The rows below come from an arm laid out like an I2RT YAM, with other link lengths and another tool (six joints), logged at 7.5 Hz.
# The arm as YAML. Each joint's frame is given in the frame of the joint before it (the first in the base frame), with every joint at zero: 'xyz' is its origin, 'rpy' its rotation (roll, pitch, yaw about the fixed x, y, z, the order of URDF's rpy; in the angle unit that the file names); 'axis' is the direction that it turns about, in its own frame. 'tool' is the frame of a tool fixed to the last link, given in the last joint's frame.
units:
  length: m
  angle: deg
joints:
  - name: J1
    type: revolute
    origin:
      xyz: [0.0, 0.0, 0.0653]
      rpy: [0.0, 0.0, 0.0]
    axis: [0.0, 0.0, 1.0]
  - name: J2
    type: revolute
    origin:
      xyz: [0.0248, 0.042, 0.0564]
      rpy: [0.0, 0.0, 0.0]
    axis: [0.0, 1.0, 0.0]
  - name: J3
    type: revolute
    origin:
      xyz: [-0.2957, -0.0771, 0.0]
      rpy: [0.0, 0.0, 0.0]
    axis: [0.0, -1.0, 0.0]
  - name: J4
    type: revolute
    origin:
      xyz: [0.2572, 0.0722, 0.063]
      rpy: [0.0, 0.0, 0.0]
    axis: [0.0, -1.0, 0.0]
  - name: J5
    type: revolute
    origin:
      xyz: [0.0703, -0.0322, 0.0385]
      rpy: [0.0, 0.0, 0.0]
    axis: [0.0, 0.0, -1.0]
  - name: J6
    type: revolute
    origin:
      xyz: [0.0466, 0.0, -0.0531]
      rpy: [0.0, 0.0, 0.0]
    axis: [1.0, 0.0, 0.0]
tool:
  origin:
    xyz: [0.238, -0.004, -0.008]
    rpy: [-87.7, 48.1, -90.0]
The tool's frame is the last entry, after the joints.
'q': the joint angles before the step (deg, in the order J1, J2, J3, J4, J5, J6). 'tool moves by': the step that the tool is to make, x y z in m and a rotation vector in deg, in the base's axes. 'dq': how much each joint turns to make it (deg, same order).
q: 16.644, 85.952, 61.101, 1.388, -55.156, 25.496
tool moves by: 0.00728, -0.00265, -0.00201, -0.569, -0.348, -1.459
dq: 0.000, 0.000, -0.002, 0.154, 1.595, -0.022
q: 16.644, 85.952, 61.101, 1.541, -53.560, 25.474
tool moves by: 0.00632, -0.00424, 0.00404, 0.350, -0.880, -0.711
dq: -0.721, 0.000, 0.020, 1.029, -0.044, 0.132
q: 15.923, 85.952, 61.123, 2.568, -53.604, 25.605
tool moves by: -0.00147, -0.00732, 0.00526, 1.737, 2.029, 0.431
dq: -1.857, 0.000, -0.001, 0.176, -2.950, 2.055
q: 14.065, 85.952, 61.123, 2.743, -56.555, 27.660
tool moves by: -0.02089, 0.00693, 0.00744, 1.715, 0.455, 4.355
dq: -0.044, 0.000, 0.000, -0.044, -4.743, -0.023
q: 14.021, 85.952, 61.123, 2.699, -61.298, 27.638
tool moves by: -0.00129, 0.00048, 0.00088, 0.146, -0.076, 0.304
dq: 0.000, 0.001, 0.000, 0.110, -0.328, 0.000
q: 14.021, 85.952, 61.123, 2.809, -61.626, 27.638
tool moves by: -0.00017, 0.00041, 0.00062, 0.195, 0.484, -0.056
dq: 0.043, 0.001, 0.000, 0.174, -0.023, 0.677
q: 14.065, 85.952, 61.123, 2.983, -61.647, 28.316
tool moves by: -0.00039, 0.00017, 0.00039, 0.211, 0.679, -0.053
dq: -0.001, 0.001, 0.000, 0.067, -0.089, 0.765
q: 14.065, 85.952, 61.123, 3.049, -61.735, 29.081
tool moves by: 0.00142, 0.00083, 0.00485, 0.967, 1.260, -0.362
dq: 0.000, 0.000, 0.000, 1.420, -0.109, 2.732
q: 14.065, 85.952, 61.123, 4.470, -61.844, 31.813
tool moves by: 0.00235, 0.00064, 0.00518, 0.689, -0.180, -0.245
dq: -0.001, 0.001, 0.001, 1.594, 0.021, 1.420
